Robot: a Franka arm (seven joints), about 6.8 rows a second.
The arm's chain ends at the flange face. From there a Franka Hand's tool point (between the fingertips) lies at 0.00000 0.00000 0.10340 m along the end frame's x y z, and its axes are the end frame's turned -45 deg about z.
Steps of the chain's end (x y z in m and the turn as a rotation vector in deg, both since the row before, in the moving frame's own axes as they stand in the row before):
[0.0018 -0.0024 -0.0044 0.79 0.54 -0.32]
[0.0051 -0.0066 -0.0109 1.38 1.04 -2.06]
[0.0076 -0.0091 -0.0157 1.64 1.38 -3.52]
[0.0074 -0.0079 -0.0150 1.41 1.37 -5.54]
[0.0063 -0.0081 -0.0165 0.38 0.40 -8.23]
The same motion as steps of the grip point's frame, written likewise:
[0.0047 -0.0007 -0.0044 0.18 0.94 -0.32]
[0.0114 -0.0015 -0.0109 0.24 1.71 -2.06]
[0.0156 -0.0015 -0.0158 0.18 2.14 -3.52]
[0.0144 -0.0006 -0.0151 0.03 1.97 -5.54]
[0.0112 -0.0013 -0.0165 -0.01 0.55 -8.23]

